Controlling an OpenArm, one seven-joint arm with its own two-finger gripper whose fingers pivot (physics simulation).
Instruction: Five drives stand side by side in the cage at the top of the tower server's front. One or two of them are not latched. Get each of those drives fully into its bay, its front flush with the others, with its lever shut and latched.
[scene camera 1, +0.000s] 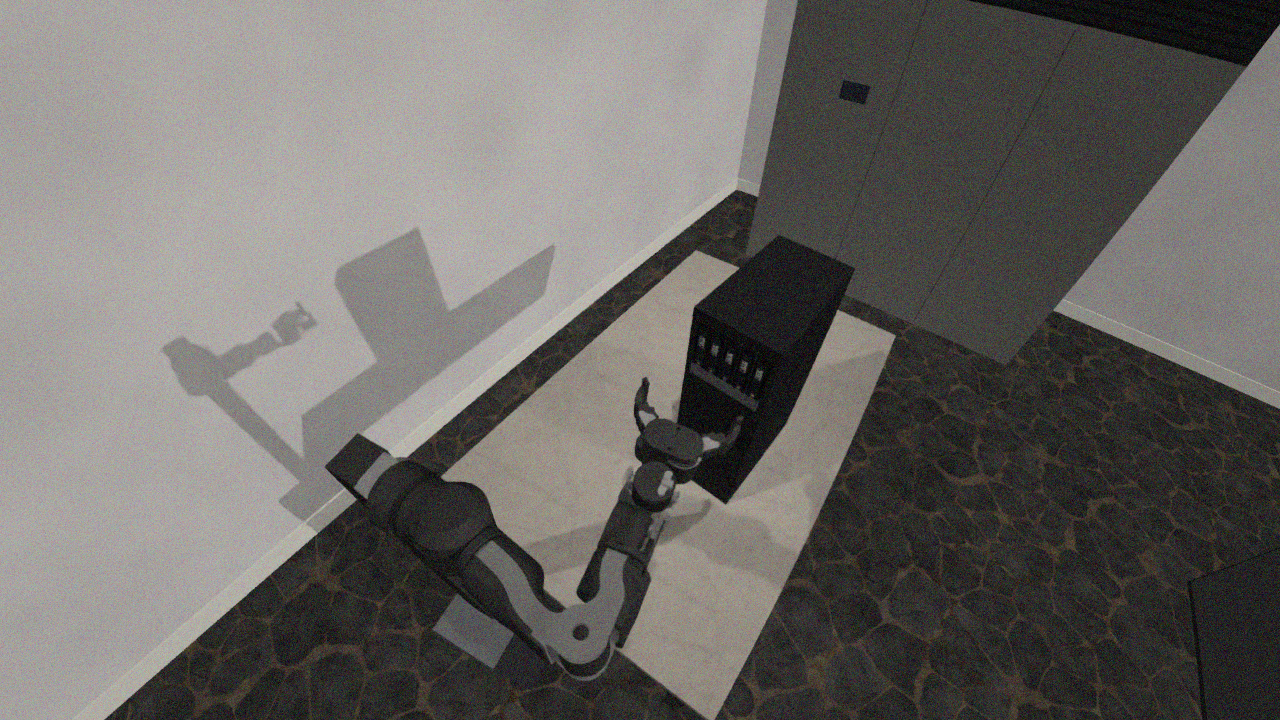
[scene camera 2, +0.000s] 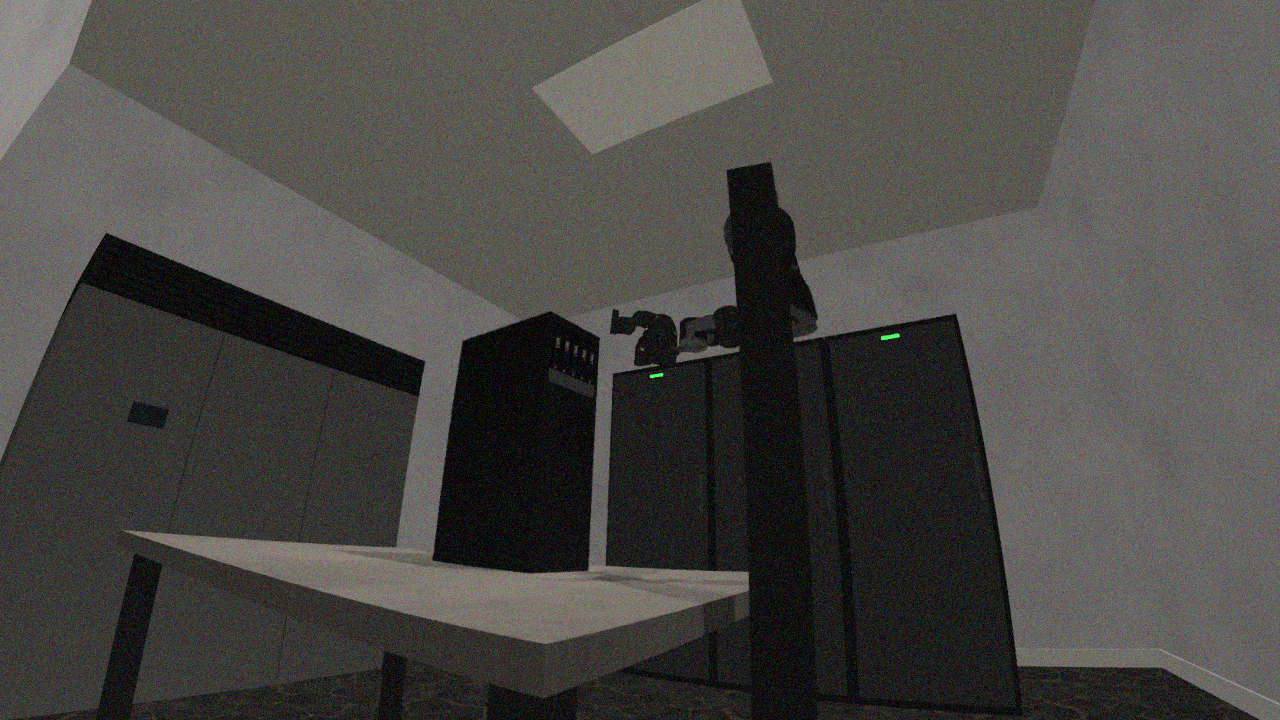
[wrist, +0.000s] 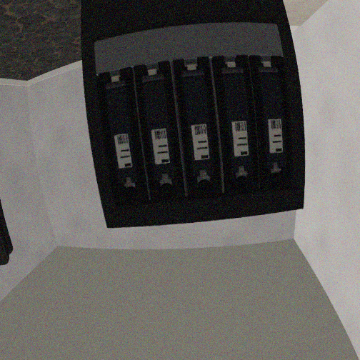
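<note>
The black tower server (scene camera 1: 760, 300) (scene camera 2: 514, 447) (wrist: 200, 212) stands upright on the table. The wrist view shows its cage upside down, with five dark drives side by side: the leftmost (wrist: 117, 110), the second (wrist: 155, 105), the middle one (wrist: 194, 100), the fourth (wrist: 234, 97) and the rightmost (wrist: 271, 95). Their fronts look about even and their levers look flat against them. Small gaps and whether each latch is caught cannot be told. My gripper (scene camera 1: 692, 401) is wide open and empty, in front of the tower, apart from the drives. A finger edge shows at the wrist view's left border.
The pale table (scene camera 1: 572, 394) (scene camera 2: 537, 608) carries the tower. A grey strip (scene camera 1: 723, 386) (scene camera 2: 571, 383) (wrist: 187, 45) borders the cage. The wall (scene camera 1: 447, 134) is beside the table, and a grey cabinet (scene camera 1: 913, 179) (scene camera 2: 187, 465) stands behind. Dark racks (scene camera 2: 913, 501) show in scene camera 2.
</note>
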